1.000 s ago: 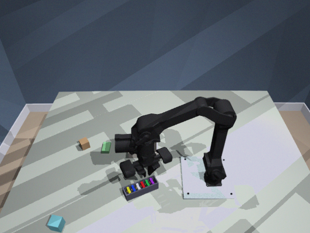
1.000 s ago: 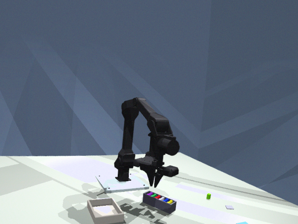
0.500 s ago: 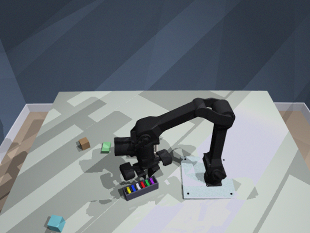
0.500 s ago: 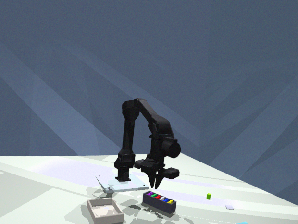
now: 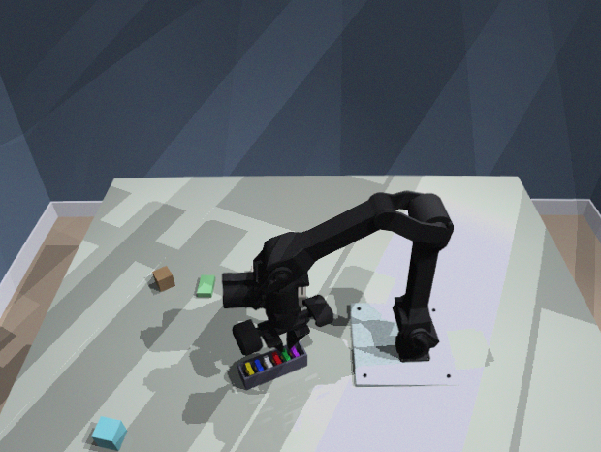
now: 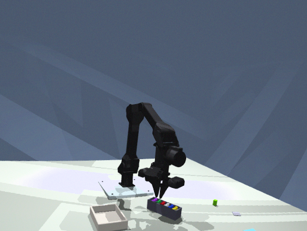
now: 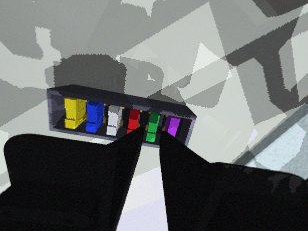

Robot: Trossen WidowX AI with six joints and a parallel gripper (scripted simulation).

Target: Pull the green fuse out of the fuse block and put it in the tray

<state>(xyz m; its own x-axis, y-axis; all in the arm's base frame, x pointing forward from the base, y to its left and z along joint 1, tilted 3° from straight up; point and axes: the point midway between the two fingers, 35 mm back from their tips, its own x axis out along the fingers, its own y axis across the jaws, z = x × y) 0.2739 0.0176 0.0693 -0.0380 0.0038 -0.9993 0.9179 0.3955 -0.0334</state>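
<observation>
My gripper tip is now 30 mm above the green fuse. Round my gripper tip: flat green block 220 mm to the right, 190 mm ahead, 50 mm below; tray 210 mm to the right, 50 mm below, 10 mm ahead; cyan cube 330 mm ahead, 160 mm to the left, 30 mm below.
</observation>
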